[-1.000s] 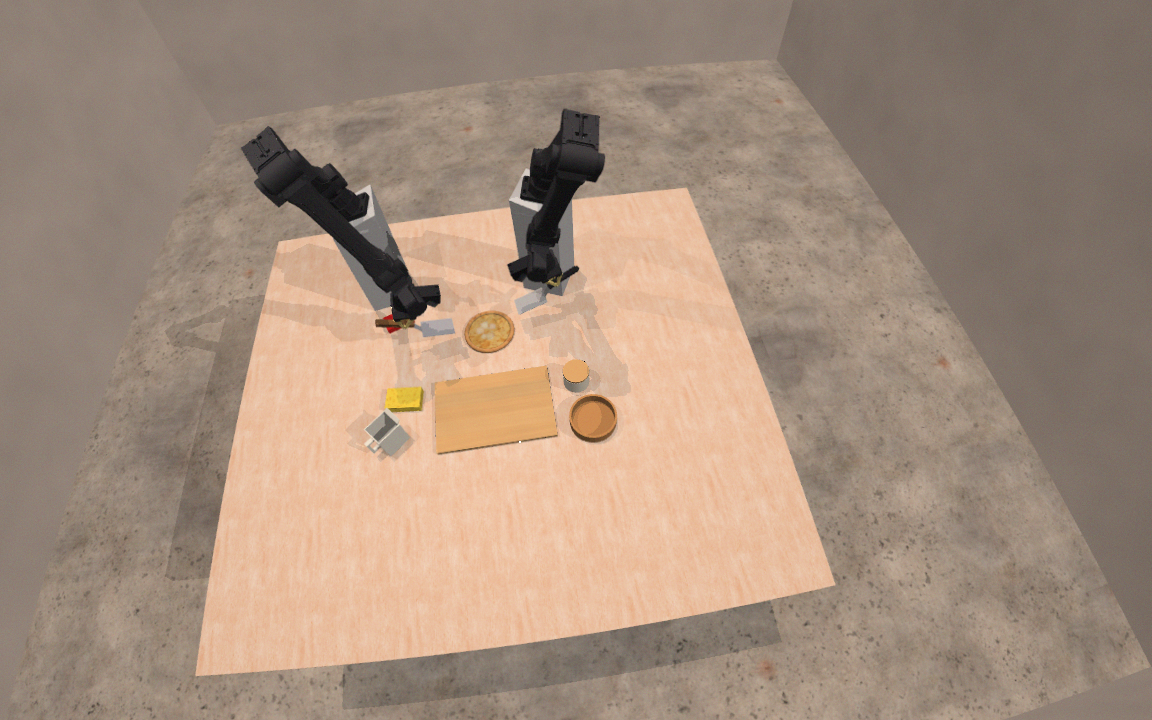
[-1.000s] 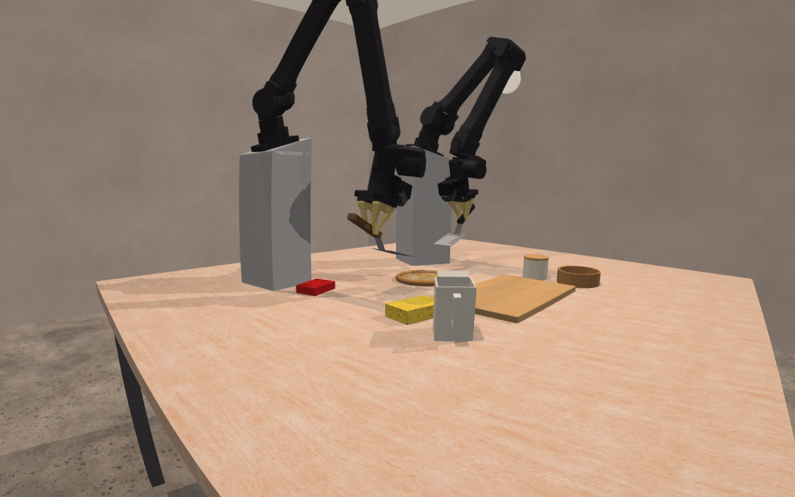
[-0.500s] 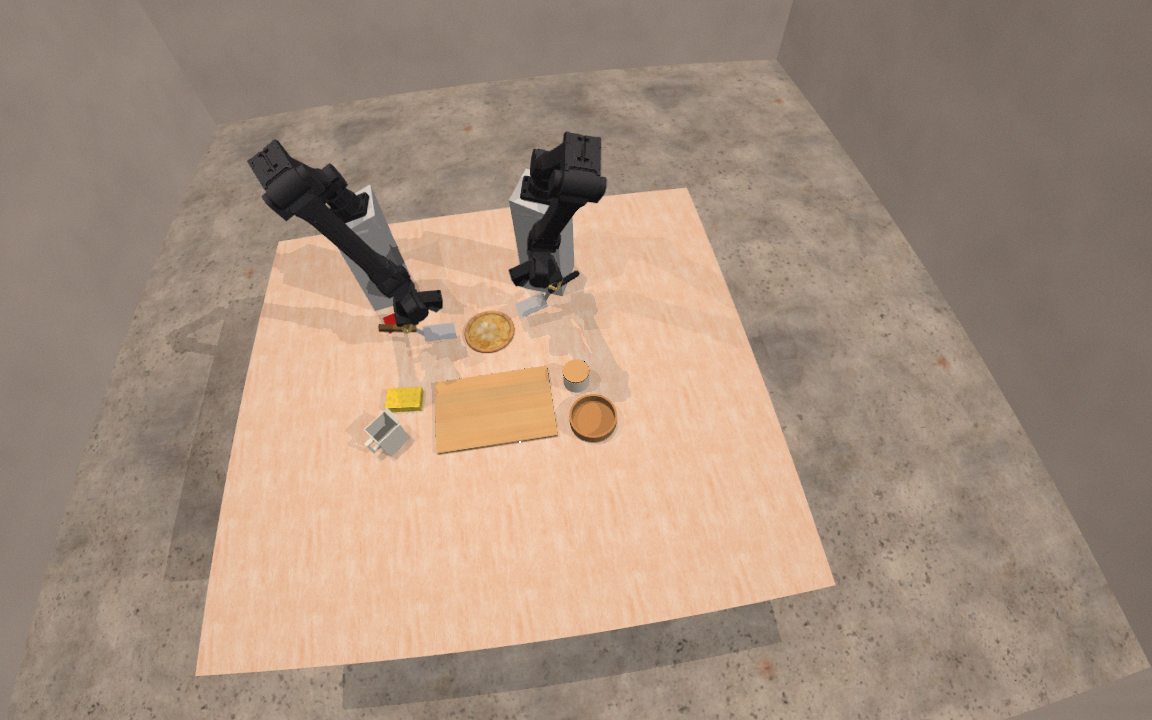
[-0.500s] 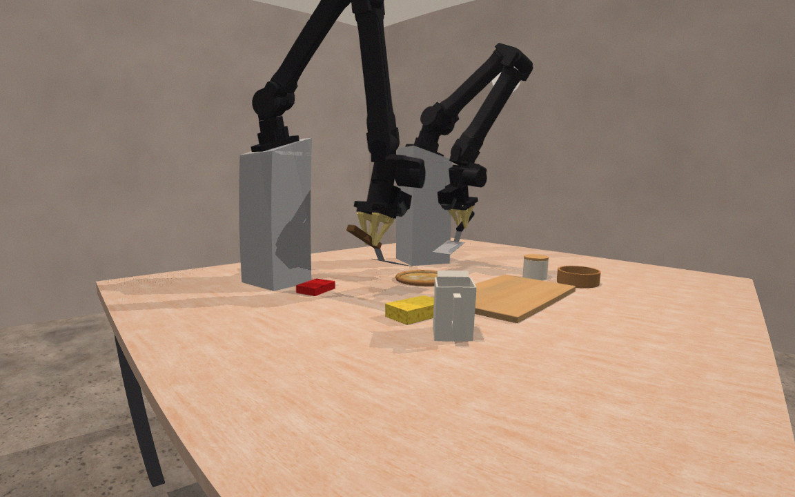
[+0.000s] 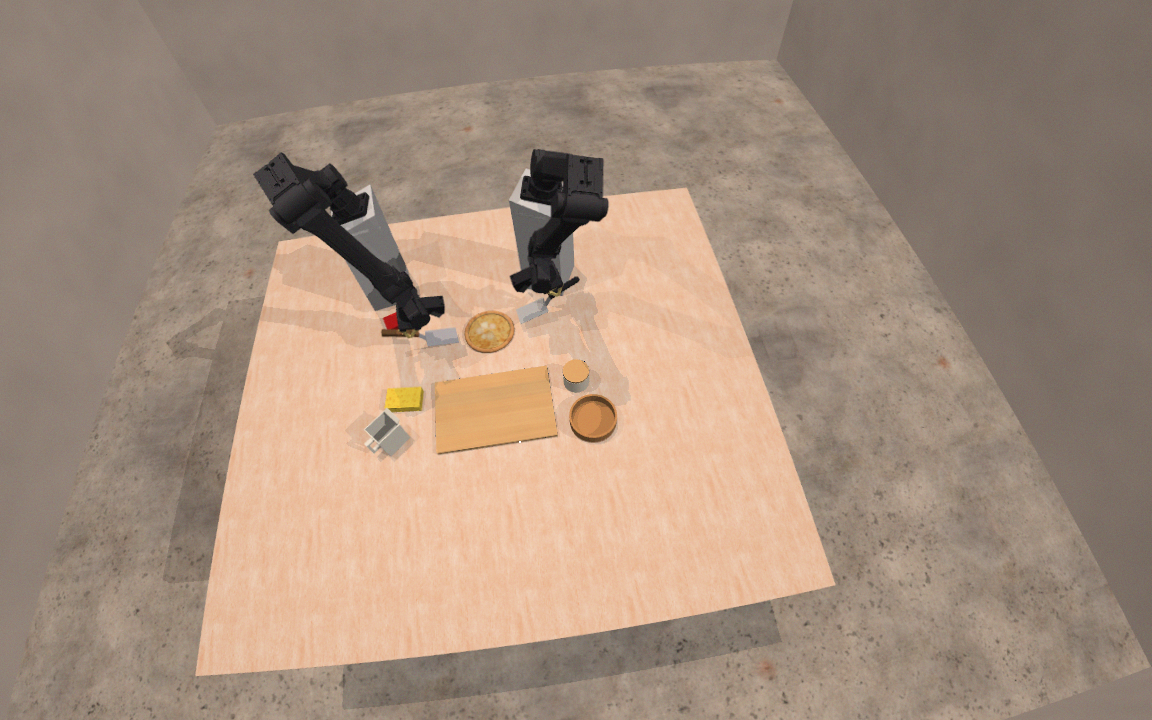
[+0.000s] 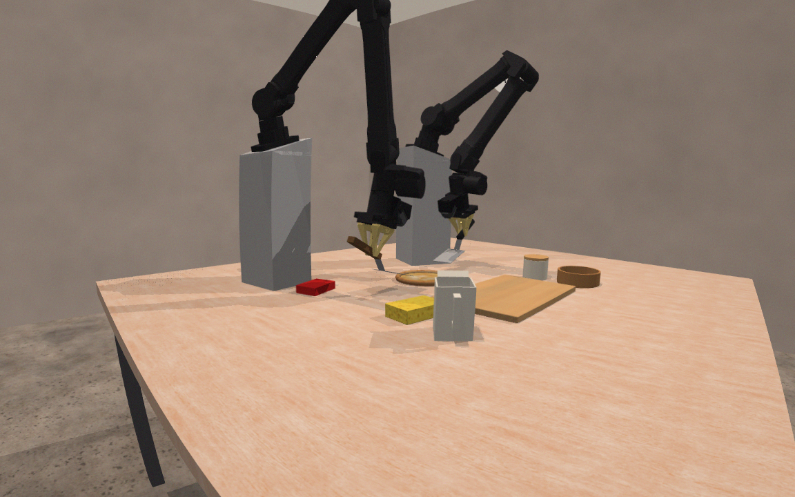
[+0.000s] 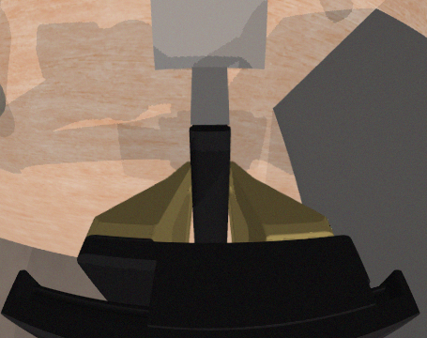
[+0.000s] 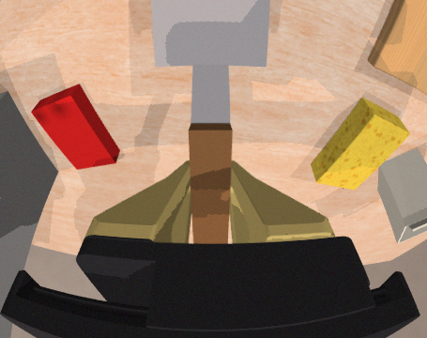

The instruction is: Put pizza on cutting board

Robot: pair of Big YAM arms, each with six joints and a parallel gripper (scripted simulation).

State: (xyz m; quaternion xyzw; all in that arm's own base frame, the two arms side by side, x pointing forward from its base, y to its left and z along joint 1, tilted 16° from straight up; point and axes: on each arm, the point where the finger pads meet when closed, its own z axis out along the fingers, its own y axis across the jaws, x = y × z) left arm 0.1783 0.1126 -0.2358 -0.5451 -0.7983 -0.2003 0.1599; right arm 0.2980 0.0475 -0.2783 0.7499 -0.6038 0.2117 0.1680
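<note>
My right gripper is now 24 cm to the right of the pizza, 10 cm above it and 5 cm past it. Also, from my right hand: grey mug (32 cm ahead, 6 cm to the right, 6 cm below); brown-handled turner (3 cm to the left, 2 cm below, 1 cm behind); cutting board (25 cm to the left, 23 cm ahead, 10 cm below).
</note>
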